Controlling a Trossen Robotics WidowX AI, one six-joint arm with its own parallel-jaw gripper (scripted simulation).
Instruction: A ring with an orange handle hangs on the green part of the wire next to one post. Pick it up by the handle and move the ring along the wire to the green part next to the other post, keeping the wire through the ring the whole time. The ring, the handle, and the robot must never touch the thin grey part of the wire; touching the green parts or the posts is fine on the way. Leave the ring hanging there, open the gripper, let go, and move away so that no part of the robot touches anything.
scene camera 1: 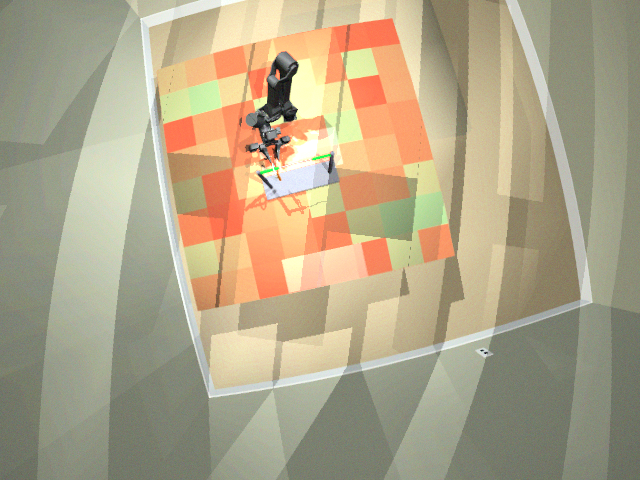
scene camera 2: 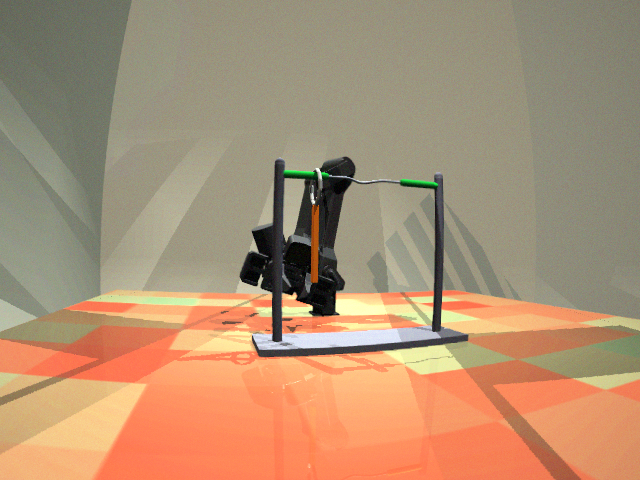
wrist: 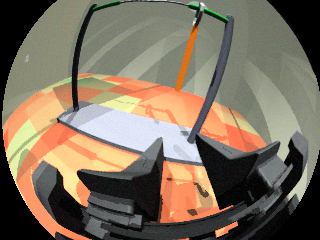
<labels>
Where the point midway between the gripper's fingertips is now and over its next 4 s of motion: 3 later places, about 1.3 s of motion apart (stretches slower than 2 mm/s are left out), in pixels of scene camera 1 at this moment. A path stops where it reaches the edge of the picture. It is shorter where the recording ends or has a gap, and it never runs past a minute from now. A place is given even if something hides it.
The gripper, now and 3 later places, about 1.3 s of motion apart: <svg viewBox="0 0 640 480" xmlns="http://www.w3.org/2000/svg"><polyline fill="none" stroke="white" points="275,162 277,173 281,186 281,185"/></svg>
</labels>
